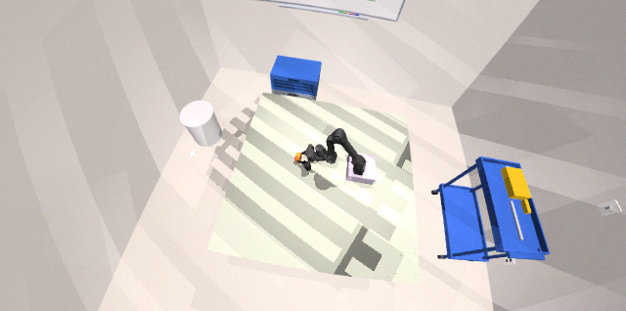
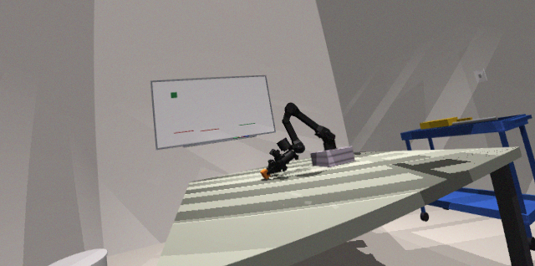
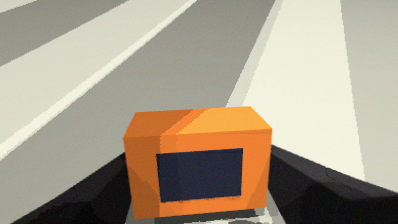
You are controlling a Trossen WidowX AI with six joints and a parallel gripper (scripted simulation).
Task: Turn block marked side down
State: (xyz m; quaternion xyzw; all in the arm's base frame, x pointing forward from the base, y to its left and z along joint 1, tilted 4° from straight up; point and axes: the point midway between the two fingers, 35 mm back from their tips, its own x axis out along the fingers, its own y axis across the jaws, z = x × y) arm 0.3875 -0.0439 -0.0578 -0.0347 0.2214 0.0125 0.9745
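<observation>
My gripper tip is 10 mm past the orange block.
</observation>
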